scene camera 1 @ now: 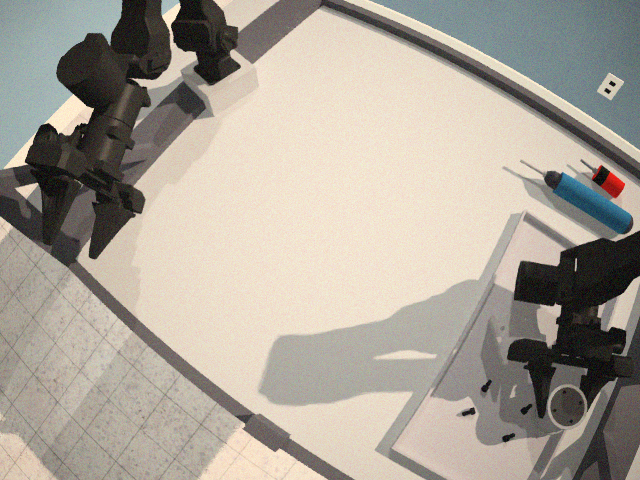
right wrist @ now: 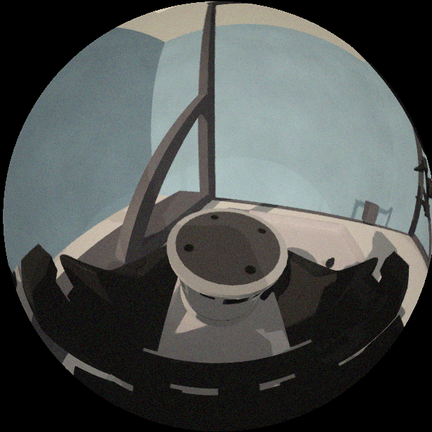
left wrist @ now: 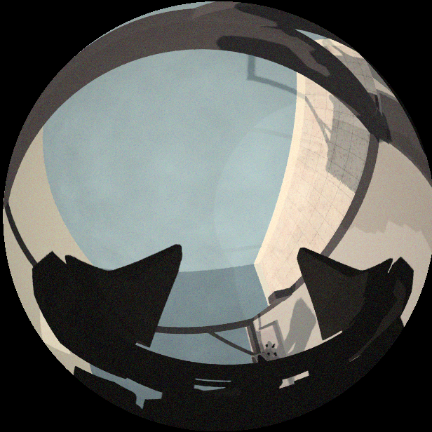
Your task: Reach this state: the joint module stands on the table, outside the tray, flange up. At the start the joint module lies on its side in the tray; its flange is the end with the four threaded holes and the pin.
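Frame: origin at the left arm's base, x left, y back, z up, level; millimetres.
Where they show: left gripper, fingertip midpoint: (scene camera 1: 71, 252); right gripper, fingertip midpoint: (scene camera 1: 559, 420); left arm's base, origin of the base link: (scene camera 1: 216, 68).
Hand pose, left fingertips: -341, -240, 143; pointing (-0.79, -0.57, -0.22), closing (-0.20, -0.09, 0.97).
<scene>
Each offset is from my left fingertips to the top centre of the thing, as dx, dy, dz. "spot": to the spot under its first point.
The joint module @(+341, -535, -127) (scene camera 1: 567, 406) (right wrist: 227, 250) is a light grey cylinder. An end face with four dark holes points upward, tilted in the right wrist view; I cannot make out a pin. My right gripper (scene camera 1: 565, 411) (right wrist: 223, 247) is shut on the module's sides and holds it over the lower right side of the tray @(spot: +157, -440, -183) (scene camera 1: 417, 464). The module's lower end is hidden in scene camera 1, so its exact height is unclear. My left gripper (scene camera 1: 71, 250) (left wrist: 243, 253) is open and empty at the left, far from the module.
Several black screws @(+300, -431, -184) (scene camera 1: 486, 385) @(+255, -439, -184) (scene camera 1: 468, 411) @(+272, -512, -184) (scene camera 1: 508, 437) lie in the tray. A blue screwdriver @(spot: +654, -376, -161) (scene camera 1: 593, 202) and a red one @(+738, -359, -164) (scene camera 1: 608, 181) lie above the tray in scene camera 1. A dark frame beam (scene camera 1: 615, 418) (right wrist: 155, 180) stands close to the module.
</scene>
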